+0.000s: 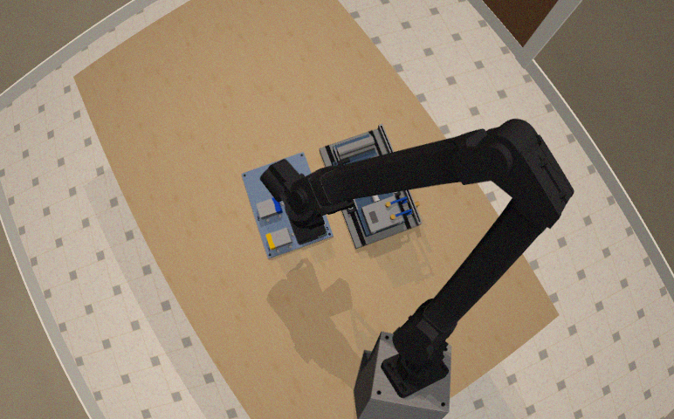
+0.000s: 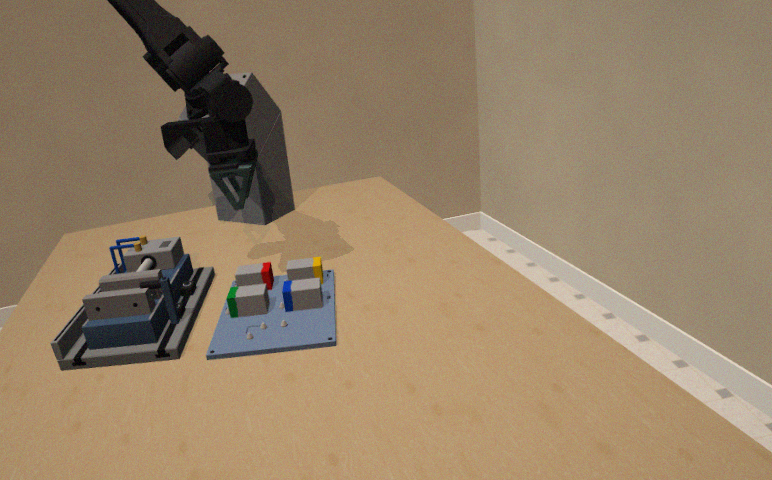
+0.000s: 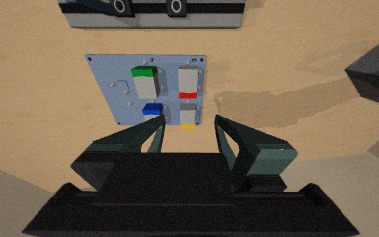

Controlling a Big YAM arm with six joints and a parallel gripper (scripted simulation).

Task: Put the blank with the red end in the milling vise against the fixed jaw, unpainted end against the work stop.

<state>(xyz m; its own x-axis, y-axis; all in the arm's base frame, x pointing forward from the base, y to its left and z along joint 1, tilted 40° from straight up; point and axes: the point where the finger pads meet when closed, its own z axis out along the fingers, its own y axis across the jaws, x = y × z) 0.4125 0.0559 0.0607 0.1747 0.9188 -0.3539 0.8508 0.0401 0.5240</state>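
Right now the red-ended blank is 150 mm below my hand. From my hand the other things lie so: yellow-ended blank (20 mm ahead, 90 mm to the left, 150 mm below); green-ended blank (90 mm ahead, 20 mm to the right, 150 mm below); blue-ended blank (110 mm ahead, 70 mm to the left, 150 mm below).
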